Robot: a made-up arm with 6 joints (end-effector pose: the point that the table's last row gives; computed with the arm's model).
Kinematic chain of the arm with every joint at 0, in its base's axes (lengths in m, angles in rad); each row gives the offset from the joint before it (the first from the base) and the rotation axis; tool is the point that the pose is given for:
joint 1: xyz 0 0 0.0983 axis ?
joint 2: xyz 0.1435 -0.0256 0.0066 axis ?
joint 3: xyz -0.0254 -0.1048 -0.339 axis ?
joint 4: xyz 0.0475 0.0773 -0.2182 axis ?
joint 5: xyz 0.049 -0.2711 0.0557 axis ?
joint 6: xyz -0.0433 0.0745 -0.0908 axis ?
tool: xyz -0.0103 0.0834 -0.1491
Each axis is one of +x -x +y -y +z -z.
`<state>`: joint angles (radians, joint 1 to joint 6).
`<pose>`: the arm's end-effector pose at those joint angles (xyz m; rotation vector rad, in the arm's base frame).
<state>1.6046 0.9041 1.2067 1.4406 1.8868 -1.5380</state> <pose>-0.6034 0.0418 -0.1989 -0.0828 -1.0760 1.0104</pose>
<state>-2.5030 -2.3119 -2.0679 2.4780 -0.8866 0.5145</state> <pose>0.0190 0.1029 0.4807 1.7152 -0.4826 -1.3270</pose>
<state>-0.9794 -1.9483 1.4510 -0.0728 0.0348 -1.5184</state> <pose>0.2876 0.0659 -0.1877 1.1734 -0.4373 1.1805</pose>
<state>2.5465 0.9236 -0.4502 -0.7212 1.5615 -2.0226</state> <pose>-0.1605 -0.1397 0.4829 -0.0203 1.1423 -0.7205</pose>
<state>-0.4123 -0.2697 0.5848 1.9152 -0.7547 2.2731</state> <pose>0.2671 -0.0181 -0.3121 1.0230 0.0527 0.9400</pose>
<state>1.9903 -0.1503 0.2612 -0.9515 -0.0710 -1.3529</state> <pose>-0.7430 -0.0624 0.2089 0.1958 1.6019 -0.1658</pose>
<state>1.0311 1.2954 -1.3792 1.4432 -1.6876 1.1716</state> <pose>-0.2252 -0.1853 -0.1189 -0.7243 0.3211 -1.2479</pose>
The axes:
joint 1: +y
joint 2: -z
joint 3: +x
joint 4: -y
joint 5: +z
joint 6: +y

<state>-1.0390 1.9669 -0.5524 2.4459 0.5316 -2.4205</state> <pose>0.4218 0.1128 -0.2453 1.8909 1.0265 -1.4838</pose>
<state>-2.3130 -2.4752 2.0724 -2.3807 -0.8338 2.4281</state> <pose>0.1122 -0.1526 0.2174 0.2910 -0.6178 2.0504</pose>
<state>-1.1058 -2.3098 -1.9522 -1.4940 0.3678 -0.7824</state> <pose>0.4007 0.1183 0.4375 -1.9952 -1.9840 0.4649</pose>
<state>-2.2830 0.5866 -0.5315 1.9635 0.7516 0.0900</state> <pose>0.2676 -0.4351 0.5276 1.2899 1.9268 1.2820</pose>
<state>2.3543 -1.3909 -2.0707 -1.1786 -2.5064 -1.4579</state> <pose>-0.1229 -0.0706 -0.2312 -1.4849 -1.6142 0.5169</pose>
